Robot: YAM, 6 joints.
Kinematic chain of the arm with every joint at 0, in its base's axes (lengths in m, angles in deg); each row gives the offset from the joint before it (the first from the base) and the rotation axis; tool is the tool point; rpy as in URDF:
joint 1: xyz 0 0 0.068 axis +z
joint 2: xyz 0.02 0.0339 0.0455 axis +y
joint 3: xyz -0.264 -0.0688 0 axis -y
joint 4: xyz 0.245 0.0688 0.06 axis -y
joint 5: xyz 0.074 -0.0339 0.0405 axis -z
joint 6: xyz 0.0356 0 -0.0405 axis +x
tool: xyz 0 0 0 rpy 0 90 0
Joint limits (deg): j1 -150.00..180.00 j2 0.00..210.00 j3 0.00..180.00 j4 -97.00..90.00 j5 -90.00..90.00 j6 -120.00..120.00
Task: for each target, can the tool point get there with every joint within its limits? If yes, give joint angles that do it. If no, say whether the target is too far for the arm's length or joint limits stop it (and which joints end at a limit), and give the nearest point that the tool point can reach.
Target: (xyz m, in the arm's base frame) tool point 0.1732 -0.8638 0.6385
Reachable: no: too far | nearest point 0.1090 -0.5435 0.4393 | short by 0.383 m
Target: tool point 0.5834 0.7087 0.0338
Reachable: no: too far | nearest point 0.4089 0.4967 0.0582 | short by 0.276 m
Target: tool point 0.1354 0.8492 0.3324
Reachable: no: too far | nearest point 0.0985 0.6178 0.2713 | short by 0.242 m
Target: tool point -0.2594 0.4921 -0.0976
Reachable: yes | joints 115.19 183.22 144.25 -24.74 -45.17 11.06
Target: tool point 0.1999 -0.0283 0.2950
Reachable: yes | joints 0.05 50.91 35.11 7.12 53.06 73.49
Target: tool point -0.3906 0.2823 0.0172
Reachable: yes | joints 144.73 146.95 100.98 -29.61 7.92 -40.38
